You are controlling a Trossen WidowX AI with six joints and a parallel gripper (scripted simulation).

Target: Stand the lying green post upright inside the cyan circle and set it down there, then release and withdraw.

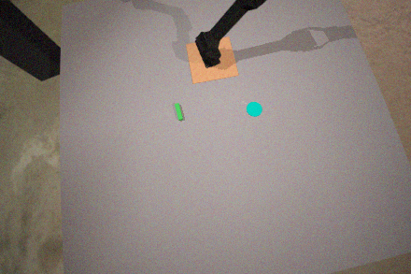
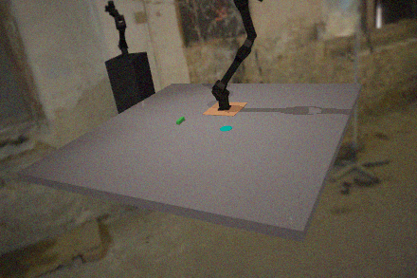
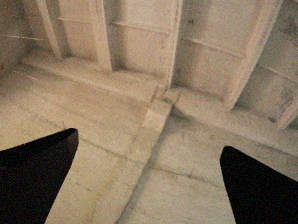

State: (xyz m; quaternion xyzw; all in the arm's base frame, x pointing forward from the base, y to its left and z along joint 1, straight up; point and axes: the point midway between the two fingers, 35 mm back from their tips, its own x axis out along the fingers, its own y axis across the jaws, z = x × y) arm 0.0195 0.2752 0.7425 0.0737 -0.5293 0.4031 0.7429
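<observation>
My gripper tip is 150 mm short of the green post, 490 mm to the left of it and 770 mm above it. Also, from my gripper tip: cyan circle 240 mm ahead, 210 mm to the right, 780 mm below.
</observation>
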